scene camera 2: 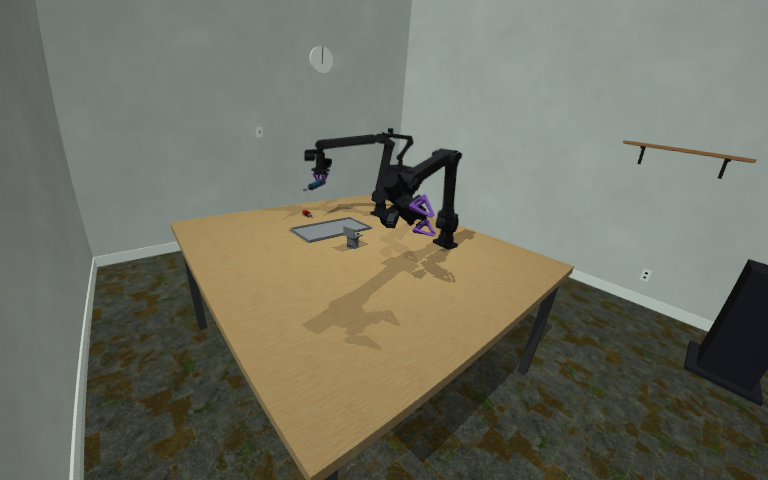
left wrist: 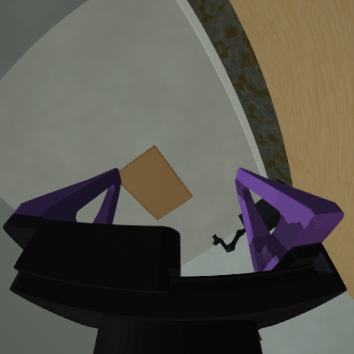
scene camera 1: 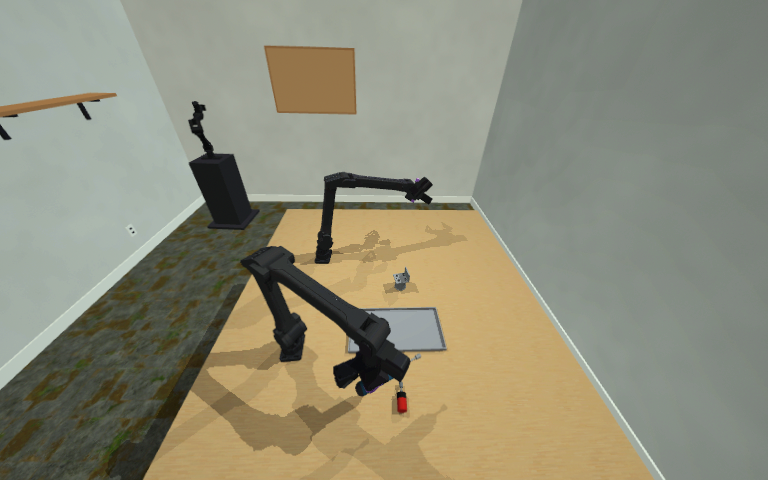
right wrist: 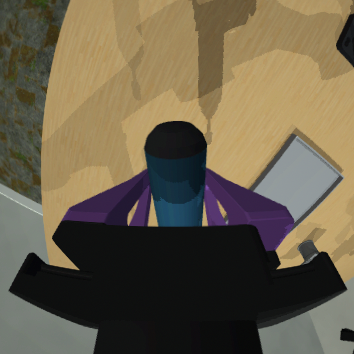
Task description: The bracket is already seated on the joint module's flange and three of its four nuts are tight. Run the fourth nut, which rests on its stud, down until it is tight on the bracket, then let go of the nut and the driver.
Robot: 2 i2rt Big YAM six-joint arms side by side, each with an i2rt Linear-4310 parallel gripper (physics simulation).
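Pixels of known places: left gripper, fingertip midpoint: point(scene camera 2: 433, 226) point(left wrist: 177, 174); right gripper, fingertip midpoint: point(scene camera 2: 320, 183) point(scene camera 1: 369, 385) point(right wrist: 177, 174); left arm's base, origin of the base link: point(scene camera 2: 444, 244) point(scene camera 1: 323, 257); right arm's base, origin of the base link: point(scene camera 1: 293, 347).
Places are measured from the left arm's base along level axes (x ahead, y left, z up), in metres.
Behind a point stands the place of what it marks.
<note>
The joint module point(scene camera 1: 399, 286) @[y -0.254, x 0.455, z 0.029 m] point(scene camera 2: 352, 242) @[y -0.203, x 0.480, z 0.034 m] point(right wrist: 308, 249) @[y -0.253, x 0.451, z 0.035 m] stands upright on the table, with the grey bracket point(scene camera 1: 400, 277) @[y -0.224, x 0.459, z 0.066 m] point(scene camera 2: 350, 232) @[y -0.204, x 0.493, z 0.089 m] on top. The nuts are too small to tell apart. My right gripper point(scene camera 2: 320, 179) @[y -0.824, x 0.326, z 0.199 m] point(right wrist: 177, 174) @[y -0.824, x 0.326, z 0.199 m] is shut on the blue driver point(scene camera 2: 314, 185) @[y -0.751, x 0.409, z 0.208 m] point(right wrist: 176, 192) @[y -0.825, x 0.323, z 0.228 m], which has a black end cap. It holds the driver tilted, high above the table and away from the bracket; the driver's socket tip point(scene camera 1: 417, 356) @[y -0.728, x 0.485, z 0.199 m] shows past the wrist in scene camera 1. My left gripper point(scene camera 2: 427, 219) @[y 0.355, x 0.556, z 0.307 m] point(left wrist: 177, 174) @[y 0.355, x 0.556, z 0.307 m] is open and empty, raised and away from the bracket.
A grey tray point(scene camera 1: 419, 328) @[y -0.488, x 0.540, z 0.004 m] point(scene camera 2: 322, 229) @[y -0.511, x 0.481, z 0.004 m] point(right wrist: 300, 175) @[y -0.514, x 0.285, z 0.004 m] lies beside the joint module. A red-handled driver point(scene camera 1: 401, 401) @[y -0.806, x 0.439, z 0.033 m] point(scene camera 2: 306, 213) @[y -0.774, x 0.455, z 0.025 m] lies on the table point(scene camera 1: 498, 367) @[y -0.662, x 0.848, z 0.000 m] point(scene camera 2: 271, 294) @[y 0.000, x 0.969, z 0.000 m], beyond the tray from the module. A small arm on a dark pedestal point(scene camera 1: 220, 189) stands off the table.
</note>
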